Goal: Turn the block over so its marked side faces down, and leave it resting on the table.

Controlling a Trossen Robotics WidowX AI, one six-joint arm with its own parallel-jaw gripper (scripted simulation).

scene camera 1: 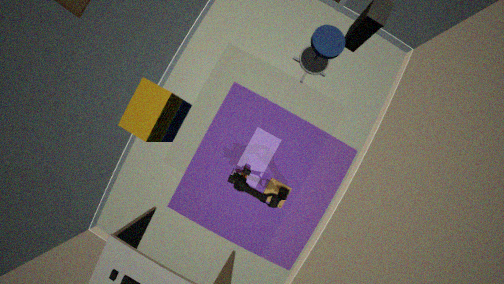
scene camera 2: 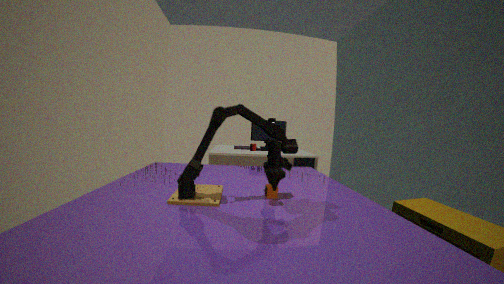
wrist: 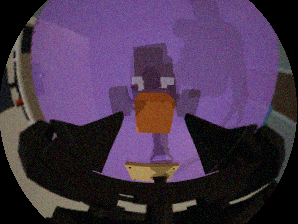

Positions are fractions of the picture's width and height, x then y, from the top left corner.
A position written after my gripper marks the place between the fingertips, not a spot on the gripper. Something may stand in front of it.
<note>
My gripper (wrist: 0.52,0.52) is open, holding nothing. Also in view: a block (wrist: 0.52,0.50).
</note>
